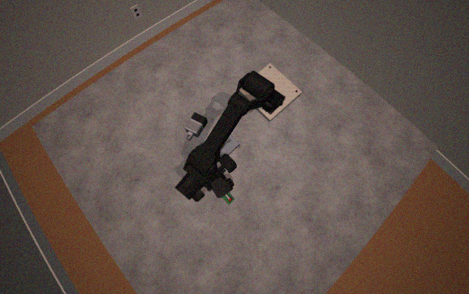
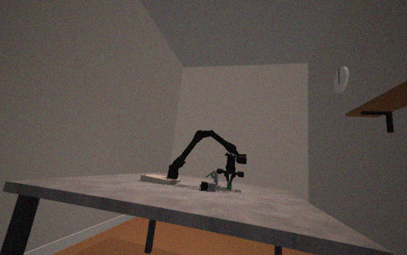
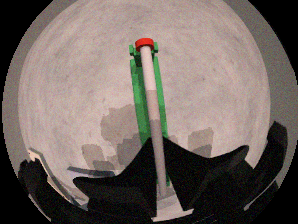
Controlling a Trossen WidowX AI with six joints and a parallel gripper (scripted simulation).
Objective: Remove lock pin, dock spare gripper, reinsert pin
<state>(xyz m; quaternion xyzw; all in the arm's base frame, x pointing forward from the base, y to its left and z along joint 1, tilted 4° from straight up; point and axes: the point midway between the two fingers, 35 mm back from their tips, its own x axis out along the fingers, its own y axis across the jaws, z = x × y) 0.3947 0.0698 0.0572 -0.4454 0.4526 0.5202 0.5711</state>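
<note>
My gripper tip is now 20 mm to the right of the green holder. The rest, counted from my gripper tip: spare gripper: 100 mm behind, 230 mm to the right; grey mount: 110 mm behind, 90 mm to the right, 30 mm above.
</note>
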